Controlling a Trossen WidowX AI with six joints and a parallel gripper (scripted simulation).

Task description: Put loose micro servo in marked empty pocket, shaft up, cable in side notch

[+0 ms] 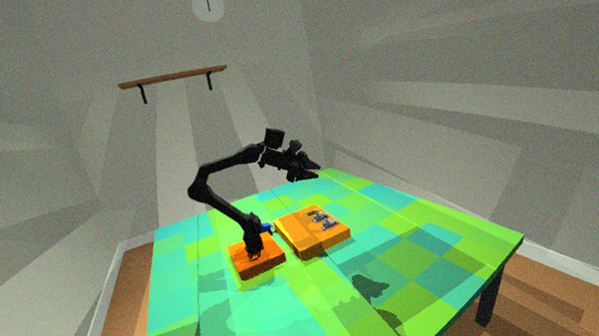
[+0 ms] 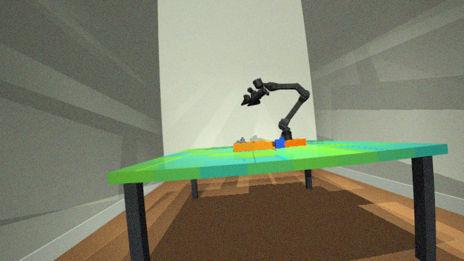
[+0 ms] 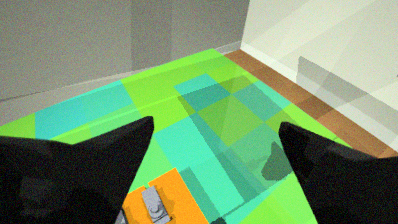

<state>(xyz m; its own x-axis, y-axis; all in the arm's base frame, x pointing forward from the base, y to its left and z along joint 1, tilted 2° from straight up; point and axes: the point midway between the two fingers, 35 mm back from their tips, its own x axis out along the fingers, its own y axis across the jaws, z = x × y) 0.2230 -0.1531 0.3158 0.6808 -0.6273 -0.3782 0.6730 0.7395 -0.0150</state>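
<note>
Right now my gripper tip is 31 cm above the orange deck, 16 cm to the right of it and 4 cm past it.
</note>
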